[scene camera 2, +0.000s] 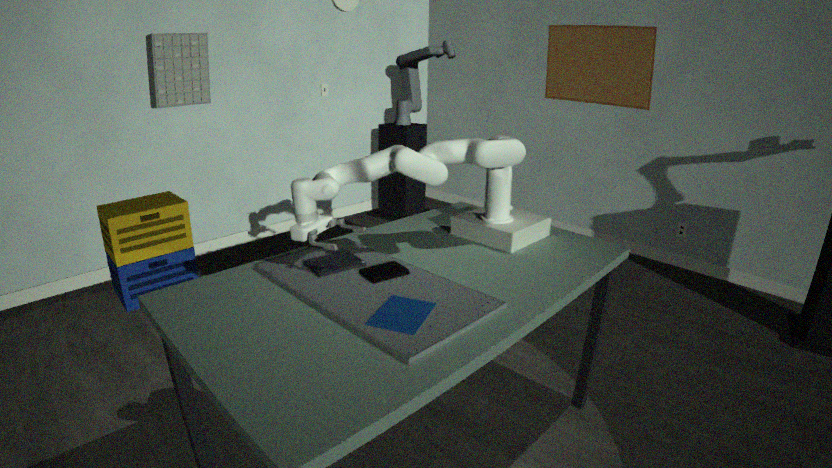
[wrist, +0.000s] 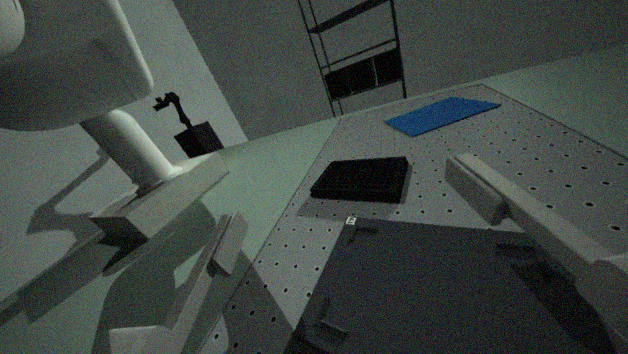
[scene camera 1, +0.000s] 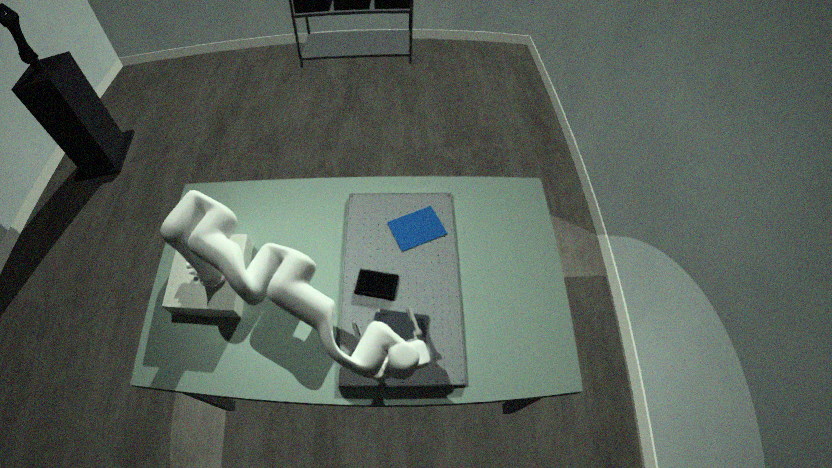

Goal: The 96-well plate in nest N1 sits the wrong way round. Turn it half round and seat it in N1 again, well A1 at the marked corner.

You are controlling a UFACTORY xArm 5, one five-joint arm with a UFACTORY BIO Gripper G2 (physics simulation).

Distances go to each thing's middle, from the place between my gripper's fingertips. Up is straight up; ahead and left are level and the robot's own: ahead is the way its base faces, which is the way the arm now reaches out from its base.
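A black 96-well plate [scene camera 1: 371, 283] is 70 mm below my hand and 130 mm to the left of it. The flat blue rectangle [scene camera 2: 400, 314] is 330 mm to the left of my hand, 170 mm ahead of it and 80 mm below it; going by their middles, of the things named here this rectangle is the farthest from my gripper. Then there is the nest N1 [scene camera 1: 399, 322], and my gripper is 80 mm above it, 50 mm short of it and 30 mm to the left of it.
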